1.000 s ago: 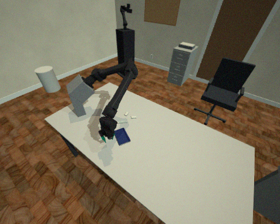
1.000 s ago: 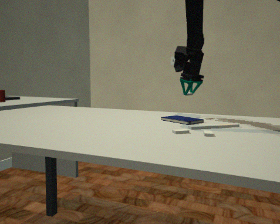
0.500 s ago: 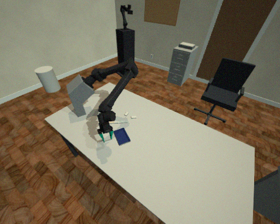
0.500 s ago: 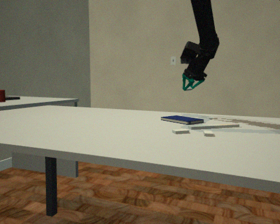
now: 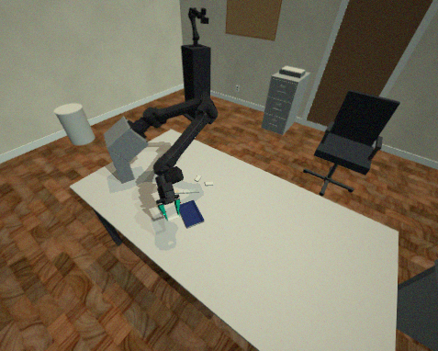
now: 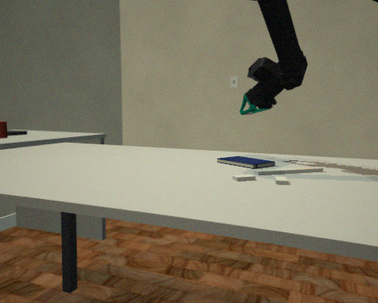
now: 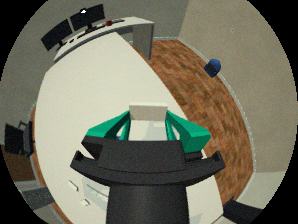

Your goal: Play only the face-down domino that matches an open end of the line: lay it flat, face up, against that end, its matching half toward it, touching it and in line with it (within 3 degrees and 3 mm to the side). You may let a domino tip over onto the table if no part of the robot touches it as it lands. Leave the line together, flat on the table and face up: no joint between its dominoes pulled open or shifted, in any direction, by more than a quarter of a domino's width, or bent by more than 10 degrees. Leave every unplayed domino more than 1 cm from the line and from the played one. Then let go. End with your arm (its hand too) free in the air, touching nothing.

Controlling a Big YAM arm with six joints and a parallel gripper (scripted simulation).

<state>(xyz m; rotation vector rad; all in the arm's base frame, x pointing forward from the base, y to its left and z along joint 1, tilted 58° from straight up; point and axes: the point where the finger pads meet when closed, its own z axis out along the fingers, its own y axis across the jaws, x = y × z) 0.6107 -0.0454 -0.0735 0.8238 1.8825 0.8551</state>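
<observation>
My hand is 80 mm past the book, 130 mm to the right of it and 160 mm above it. The rest, counted from my hand: white domino: 10 mm ahead.
</observation>
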